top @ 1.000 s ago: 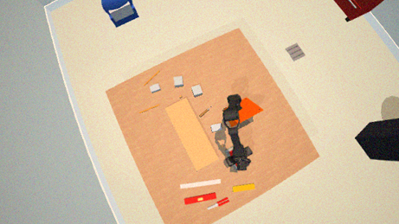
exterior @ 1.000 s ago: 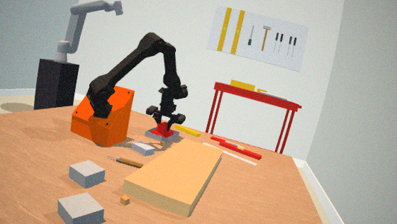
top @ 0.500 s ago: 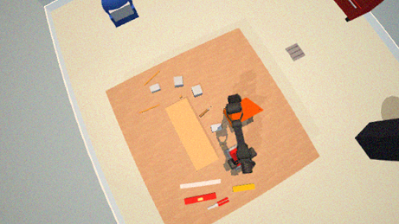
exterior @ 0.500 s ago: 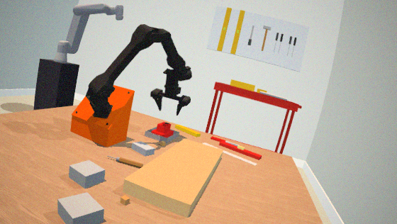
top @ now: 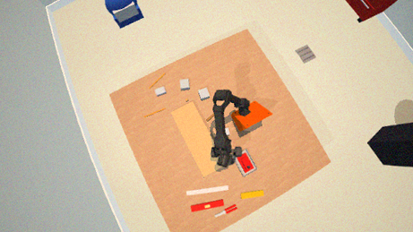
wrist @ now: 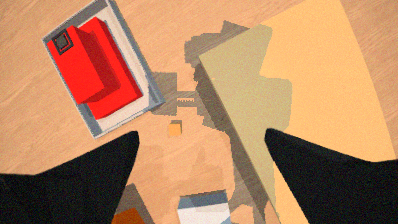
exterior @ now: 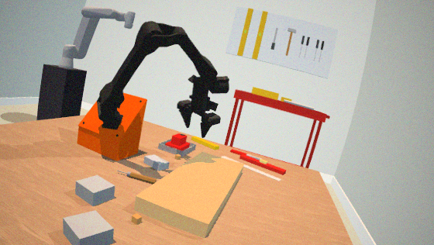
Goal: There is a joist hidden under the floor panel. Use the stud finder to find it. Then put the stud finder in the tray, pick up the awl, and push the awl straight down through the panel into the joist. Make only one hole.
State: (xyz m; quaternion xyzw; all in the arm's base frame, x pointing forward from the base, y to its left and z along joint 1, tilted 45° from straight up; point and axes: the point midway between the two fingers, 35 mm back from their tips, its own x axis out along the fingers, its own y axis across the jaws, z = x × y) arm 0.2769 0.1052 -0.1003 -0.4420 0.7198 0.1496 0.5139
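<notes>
Right now the awl is 110 mm behind my gripper tip, 280 mm to the right of it and 120 mm below it. From my gripper tip the other things lie so: white strip 250 mm ahead, 140 mm to the left, 120 mm below; then grey tray 80 mm behind, 140 mm to the left, 110 mm below; then stud finder 80 mm behind, 150 mm to the left, 80 mm below.
</notes>
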